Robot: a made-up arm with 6 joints. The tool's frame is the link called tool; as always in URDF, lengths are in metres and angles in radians. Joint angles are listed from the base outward. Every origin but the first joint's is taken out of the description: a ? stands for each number. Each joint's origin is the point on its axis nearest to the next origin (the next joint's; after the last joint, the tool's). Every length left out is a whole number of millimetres.
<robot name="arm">
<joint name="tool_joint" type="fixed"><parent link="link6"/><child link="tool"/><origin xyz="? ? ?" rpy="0 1.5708 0"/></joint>
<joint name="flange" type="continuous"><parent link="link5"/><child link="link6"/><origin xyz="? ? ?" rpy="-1.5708 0 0"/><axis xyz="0 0 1"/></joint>
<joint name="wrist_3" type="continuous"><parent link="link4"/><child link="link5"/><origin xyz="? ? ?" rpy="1.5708 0 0"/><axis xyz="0 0 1"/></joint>
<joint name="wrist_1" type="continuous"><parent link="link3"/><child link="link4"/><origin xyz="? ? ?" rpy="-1.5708 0 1.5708"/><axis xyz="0 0 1"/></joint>
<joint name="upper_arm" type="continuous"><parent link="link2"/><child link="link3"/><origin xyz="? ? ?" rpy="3.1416 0 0"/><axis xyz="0 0 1"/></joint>
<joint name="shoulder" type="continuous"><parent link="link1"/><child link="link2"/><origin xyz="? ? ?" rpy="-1.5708 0 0"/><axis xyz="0 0 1"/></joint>
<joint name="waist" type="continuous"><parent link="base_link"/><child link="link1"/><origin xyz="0 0 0.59" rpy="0 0 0"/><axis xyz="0 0 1"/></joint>
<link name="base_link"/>
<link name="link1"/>
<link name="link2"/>
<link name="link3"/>
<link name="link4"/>
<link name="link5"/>
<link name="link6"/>
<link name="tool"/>
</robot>
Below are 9 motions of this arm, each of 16 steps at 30 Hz.
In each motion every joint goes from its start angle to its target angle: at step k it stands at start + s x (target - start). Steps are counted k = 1, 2, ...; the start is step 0. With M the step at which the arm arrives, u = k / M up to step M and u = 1 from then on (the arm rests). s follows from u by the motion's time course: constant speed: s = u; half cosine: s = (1 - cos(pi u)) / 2; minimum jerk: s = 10 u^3 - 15 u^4 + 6 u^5.
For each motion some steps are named. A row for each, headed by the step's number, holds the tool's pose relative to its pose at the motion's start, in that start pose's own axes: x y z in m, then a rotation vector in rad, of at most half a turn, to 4 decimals.
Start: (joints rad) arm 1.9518 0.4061 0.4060 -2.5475 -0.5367 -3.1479
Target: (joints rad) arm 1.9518 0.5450 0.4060 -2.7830 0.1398 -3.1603
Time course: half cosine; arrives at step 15
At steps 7, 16:
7: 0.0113 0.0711 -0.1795 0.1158 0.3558 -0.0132
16: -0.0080 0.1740 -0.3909 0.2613 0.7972 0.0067

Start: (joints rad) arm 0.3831 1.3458 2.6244 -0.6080 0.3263 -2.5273
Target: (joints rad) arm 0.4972 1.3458 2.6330 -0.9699 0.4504 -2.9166
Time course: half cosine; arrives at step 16
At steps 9, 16:
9: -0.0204 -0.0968 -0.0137 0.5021 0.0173 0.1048
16: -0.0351 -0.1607 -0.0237 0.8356 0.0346 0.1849

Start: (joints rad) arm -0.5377 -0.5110 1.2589 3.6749 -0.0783 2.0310
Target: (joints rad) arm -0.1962 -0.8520 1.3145 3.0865 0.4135 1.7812
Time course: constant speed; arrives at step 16
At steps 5, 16:
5: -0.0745 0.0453 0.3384 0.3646 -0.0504 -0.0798
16: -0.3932 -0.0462 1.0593 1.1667 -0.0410 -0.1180

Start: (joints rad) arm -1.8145 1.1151 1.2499 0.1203 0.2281 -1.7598
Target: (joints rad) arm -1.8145 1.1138 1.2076 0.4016 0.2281 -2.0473
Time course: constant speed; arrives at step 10
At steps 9, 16:
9: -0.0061 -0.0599 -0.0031 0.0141 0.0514 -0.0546
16: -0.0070 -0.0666 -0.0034 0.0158 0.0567 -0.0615

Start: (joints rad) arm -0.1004 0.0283 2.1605 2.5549 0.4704 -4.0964
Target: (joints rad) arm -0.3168 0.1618 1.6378 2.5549 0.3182 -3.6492
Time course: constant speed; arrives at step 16
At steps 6, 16:
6: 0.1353 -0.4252 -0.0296 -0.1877 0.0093 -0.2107
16: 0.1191 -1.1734 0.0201 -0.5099 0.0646 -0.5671

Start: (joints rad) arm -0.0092 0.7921 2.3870 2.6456 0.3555 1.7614
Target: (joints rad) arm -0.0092 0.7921 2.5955 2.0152 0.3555 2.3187
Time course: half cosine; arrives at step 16
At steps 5, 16:
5: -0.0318 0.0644 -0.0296 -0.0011 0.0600 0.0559
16: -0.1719 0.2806 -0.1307 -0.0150 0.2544 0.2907

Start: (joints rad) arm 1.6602 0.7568 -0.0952 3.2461 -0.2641 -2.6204
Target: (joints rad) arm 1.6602 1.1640 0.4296 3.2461 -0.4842 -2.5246
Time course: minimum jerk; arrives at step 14
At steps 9, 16:
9: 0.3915 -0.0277 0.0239 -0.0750 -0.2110 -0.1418
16: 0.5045 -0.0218 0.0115 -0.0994 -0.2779 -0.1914

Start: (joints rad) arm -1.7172 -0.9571 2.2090 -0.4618 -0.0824 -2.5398
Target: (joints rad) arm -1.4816 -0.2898 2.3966 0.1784 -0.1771 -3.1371
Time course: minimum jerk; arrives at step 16
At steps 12, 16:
12: -0.6689 0.2007 1.2507 0.0355 -0.5546 0.1717
16: -0.7839 0.2004 1.3636 0.0438 -0.6172 0.1950

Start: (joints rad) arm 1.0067 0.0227 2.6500 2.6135 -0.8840 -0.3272
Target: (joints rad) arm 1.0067 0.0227 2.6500 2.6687 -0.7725 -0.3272
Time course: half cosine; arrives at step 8
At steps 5, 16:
5: -0.0004 -0.0002 0.0107 -0.0253 -0.0822 -0.0023
16: -0.0009 -0.0001 0.0154 -0.0373 -0.1186 -0.0027

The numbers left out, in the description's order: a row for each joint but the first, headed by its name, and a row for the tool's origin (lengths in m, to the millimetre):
tool: 0 0 0
flange: 0 -0.13 0
wrist_3: 0 0 0
wrist_1: 1.47 0.21 0
upper_arm: 0 -1.33 0
shoulder: 0.14 0 0

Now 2 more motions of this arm.
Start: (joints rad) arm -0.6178 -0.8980 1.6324 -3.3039 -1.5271 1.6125
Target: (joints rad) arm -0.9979 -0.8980 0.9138 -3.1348 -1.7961 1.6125
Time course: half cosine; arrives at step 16
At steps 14, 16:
14: -1.1506 0.2038 -0.4087 0.1961 0.4579 -0.4298
16: -1.1914 0.2269 -0.4102 0.2047 0.4775 -0.4461

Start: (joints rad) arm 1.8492 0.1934 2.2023 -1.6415 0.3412 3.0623
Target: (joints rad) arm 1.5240 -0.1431 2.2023 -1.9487 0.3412 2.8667
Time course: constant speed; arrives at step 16
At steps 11, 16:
11: -0.0399 -0.5602 0.3265 0.2210 -0.1822 -0.1629
16: -0.1397 -0.7795 0.5233 0.3211 -0.2970 -0.2067

